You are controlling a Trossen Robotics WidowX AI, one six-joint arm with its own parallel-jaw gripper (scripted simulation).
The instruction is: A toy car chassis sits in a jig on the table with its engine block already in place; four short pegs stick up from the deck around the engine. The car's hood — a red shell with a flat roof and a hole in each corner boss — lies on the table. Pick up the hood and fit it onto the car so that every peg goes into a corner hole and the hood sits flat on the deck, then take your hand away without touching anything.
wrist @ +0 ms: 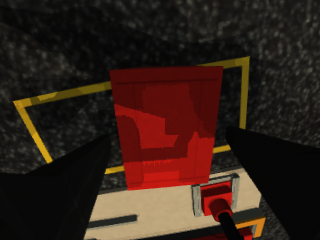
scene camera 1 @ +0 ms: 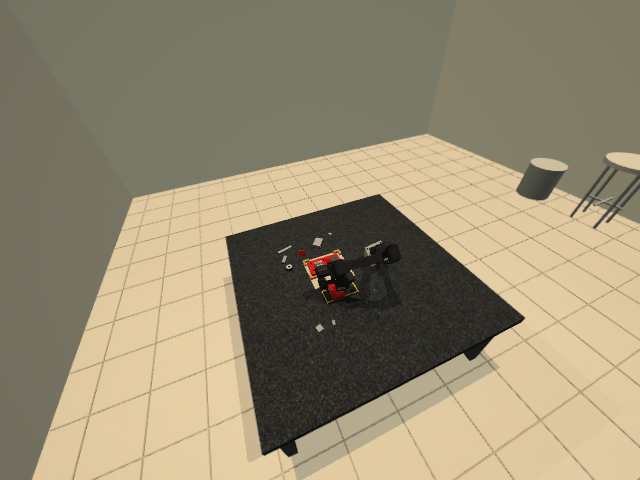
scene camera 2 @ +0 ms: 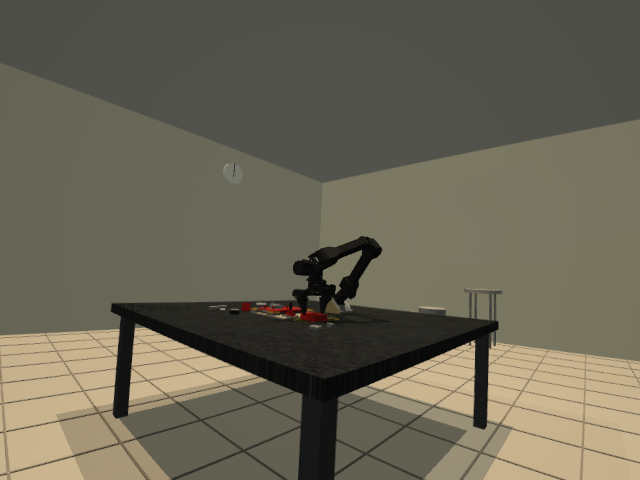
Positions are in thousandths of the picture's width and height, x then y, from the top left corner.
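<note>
From scene camera 2 you'd see my gripper (scene camera 2: 490,657), and it's open with nothing in it. The wrist view has my gripper (wrist: 530,565) too, and there's a red hood (wrist: 520,485) showing there as well.
</note>
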